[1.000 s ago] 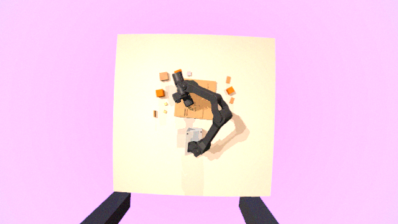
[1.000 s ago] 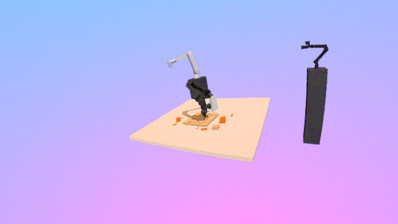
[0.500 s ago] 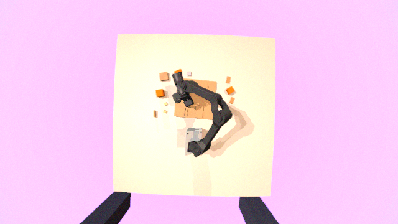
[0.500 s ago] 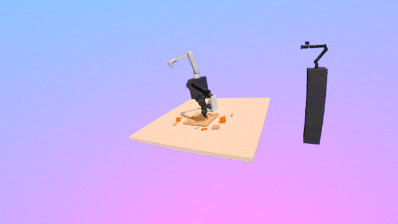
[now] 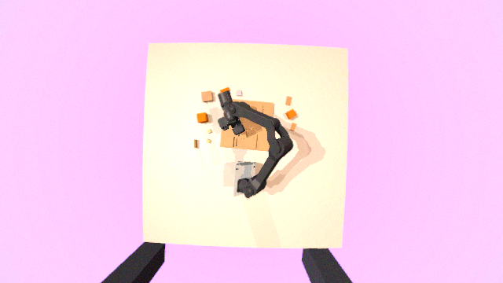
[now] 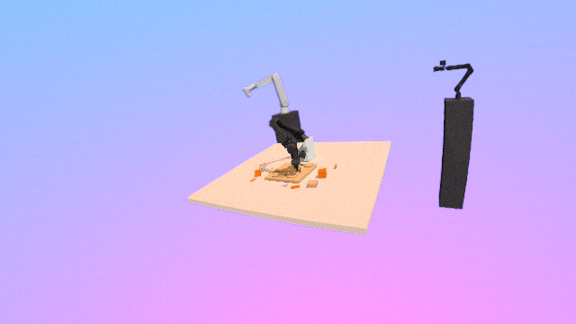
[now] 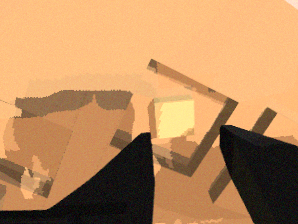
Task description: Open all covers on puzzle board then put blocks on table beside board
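The tan puzzle board lies 5 cm to the right of my gripper tip, 3 cm behind it and 2 cm below it. Also, from my gripper tip: orange bar 18 cm ahead, 8 cm to the left, 4 cm below; then orange cube 19 cm to the left, 2 cm below.
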